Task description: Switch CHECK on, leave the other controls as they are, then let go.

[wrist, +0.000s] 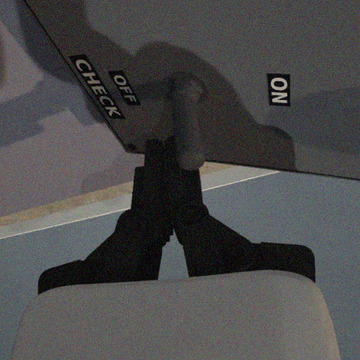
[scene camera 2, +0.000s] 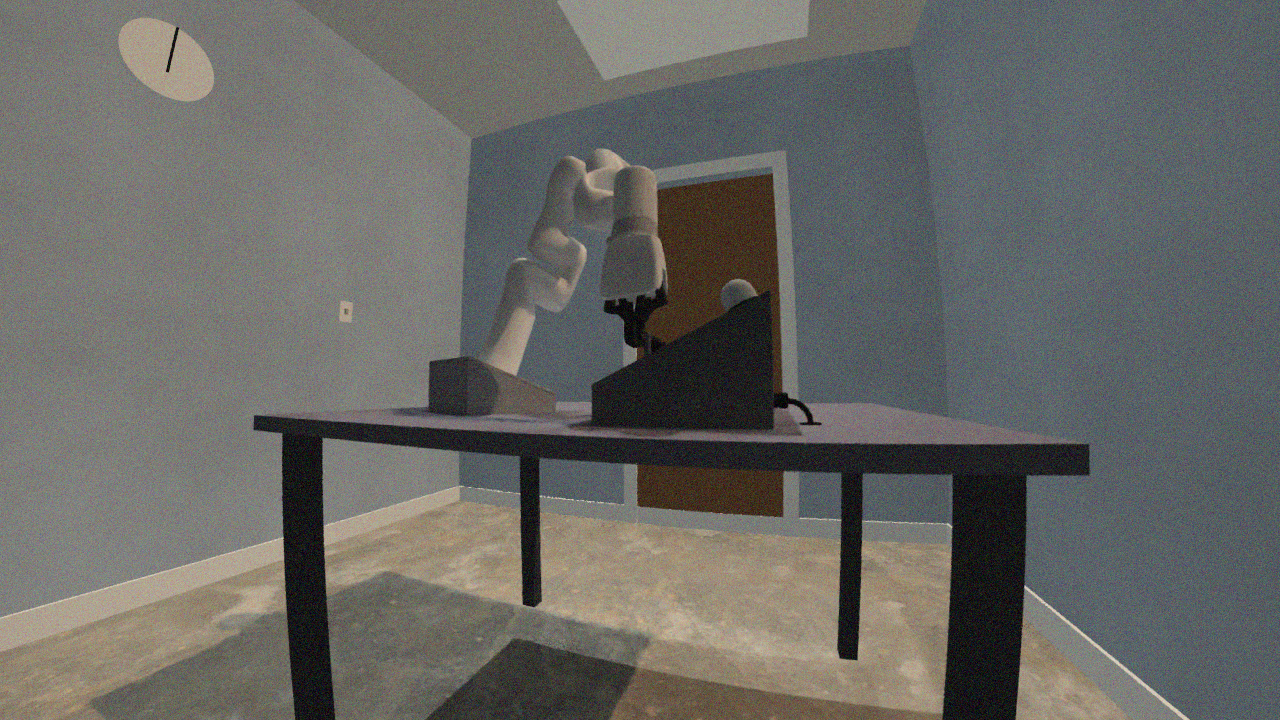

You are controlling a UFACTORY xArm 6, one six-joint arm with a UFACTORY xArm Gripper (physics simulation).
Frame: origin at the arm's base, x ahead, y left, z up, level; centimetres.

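Seen in the pictures: gripper, fingertip midpoint: [scene camera 2: 634, 345]; arm's base, link origin: [scene camera 2: 494, 377].
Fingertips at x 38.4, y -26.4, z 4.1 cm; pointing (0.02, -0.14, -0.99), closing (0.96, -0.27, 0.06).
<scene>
Offsets run from my fingertips to a thing's top centre. "*": to the spot under its first point. Level surfaces: height alone.
The CHECK switch is a dark lever [wrist: 188, 125] on the sloped face of a dark control box [scene camera 2: 707, 380] [wrist: 235, 40]. In the wrist view its base lies between the OFF label [wrist: 124, 88] and the ON label [wrist: 279, 90], nearer OFF, and its rounded tip points down the view towards the camera. The CHECK label [wrist: 96, 88] is beside OFF, along the box edge. My gripper [scene camera 2: 637, 343] [wrist: 168, 157] is shut and empty. Its fingertips are on the OFF side of the lever, close against it; whether they touch is hard to tell.
A pale round knob @[* dx +15.5, dy -4.1, dz +6.8 cm] [scene camera 2: 738, 292] stands near the top of the box. A black cable @[* dx +24.6, dy -0.9, dz -9.5 cm] [scene camera 2: 802, 407] comes out of the box's back. The arm's base block [scene camera 2: 465, 386] stands left of the box on the table @[dz -11.9 cm] [scene camera 2: 939, 434].
</scene>
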